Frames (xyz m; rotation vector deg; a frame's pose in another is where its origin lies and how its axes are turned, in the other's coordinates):
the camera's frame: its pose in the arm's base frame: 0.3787 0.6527 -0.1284 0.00 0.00 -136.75
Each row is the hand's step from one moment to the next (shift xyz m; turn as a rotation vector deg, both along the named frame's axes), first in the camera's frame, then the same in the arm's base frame.
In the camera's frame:
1: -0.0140 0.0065 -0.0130 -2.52 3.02 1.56
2: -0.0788 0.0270 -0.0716 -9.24 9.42 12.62
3: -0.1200 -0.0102 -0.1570 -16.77 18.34 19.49
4: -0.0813 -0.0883 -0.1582 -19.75 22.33 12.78
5: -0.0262 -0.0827 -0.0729 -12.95 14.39 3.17
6: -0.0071 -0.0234 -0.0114 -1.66 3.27 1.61
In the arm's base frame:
1: 0.0147 0.0049 -0.0130 3.90 -0.47 1.56
2: 0.0759 0.0343 -0.0716 13.18 -0.53 12.62
3: 0.0804 0.0897 -0.1570 24.78 -1.87 19.49
4: -0.0013 0.1200 -0.1582 29.69 -2.73 12.78
5: -0.0376 0.0782 -0.0729 19.29 -1.61 3.17
6: -0.0109 0.0219 -0.0114 3.45 -1.24 1.61

